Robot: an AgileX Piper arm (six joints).
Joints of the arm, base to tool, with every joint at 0 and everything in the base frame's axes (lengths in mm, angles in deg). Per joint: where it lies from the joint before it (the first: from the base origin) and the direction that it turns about. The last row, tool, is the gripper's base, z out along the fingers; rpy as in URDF.
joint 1: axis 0 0 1 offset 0.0 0.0 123.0
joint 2: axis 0 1 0 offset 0.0 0.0 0.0
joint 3: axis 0 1 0 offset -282.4 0.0 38.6
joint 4: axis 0.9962 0 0.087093 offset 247.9 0.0 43.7
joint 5: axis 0 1 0 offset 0.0 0.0 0.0
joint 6: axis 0.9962 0 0.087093 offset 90.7 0.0 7.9
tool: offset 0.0 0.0 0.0 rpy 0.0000 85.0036 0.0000
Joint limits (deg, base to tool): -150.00..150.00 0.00..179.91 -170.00..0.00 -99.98..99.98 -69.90..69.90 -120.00..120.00
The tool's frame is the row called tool.
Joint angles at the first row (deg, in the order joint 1, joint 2, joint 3, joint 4, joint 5, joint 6):
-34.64 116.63 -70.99 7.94 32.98 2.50
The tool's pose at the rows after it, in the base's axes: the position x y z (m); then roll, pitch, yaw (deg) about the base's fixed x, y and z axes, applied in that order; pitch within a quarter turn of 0, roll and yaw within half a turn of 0:
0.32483 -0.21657 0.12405 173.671 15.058 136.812
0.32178 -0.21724 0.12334 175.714 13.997 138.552
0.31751 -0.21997 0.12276 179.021 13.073 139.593
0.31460 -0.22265 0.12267 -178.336 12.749 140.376
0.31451 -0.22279 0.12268 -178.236 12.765 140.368
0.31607 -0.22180 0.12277 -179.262 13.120 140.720
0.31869 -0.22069 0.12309 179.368 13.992 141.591
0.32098 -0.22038 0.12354 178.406 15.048 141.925
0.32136 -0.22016 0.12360 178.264 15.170 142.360
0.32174 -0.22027 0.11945 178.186 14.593 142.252
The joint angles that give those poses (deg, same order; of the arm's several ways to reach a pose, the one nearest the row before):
-34.64 116.63 -70.99 7.30 33.76 2.20
-34.64 116.63 -70.99 4.56 35.04 2.88
-34.64 116.63 -70.99 -0.56 36.25 6.07
-34.64 116.63 -70.99 -4.60 36.88 8.55
-34.64 116.63 -70.99 -4.77 36.88 8.70
-34.64 116.63 -70.99 -3.02 36.37 6.95
-34.64 116.63 -70.99 -0.49 35.35 4.06
-34.64 116.63 -70.99 1.24 34.24 2.29
-34.64 116.63 -70.99 1.69 34.13 1.50
-34.64 117.30 -71.08 1.83 34.13 1.49

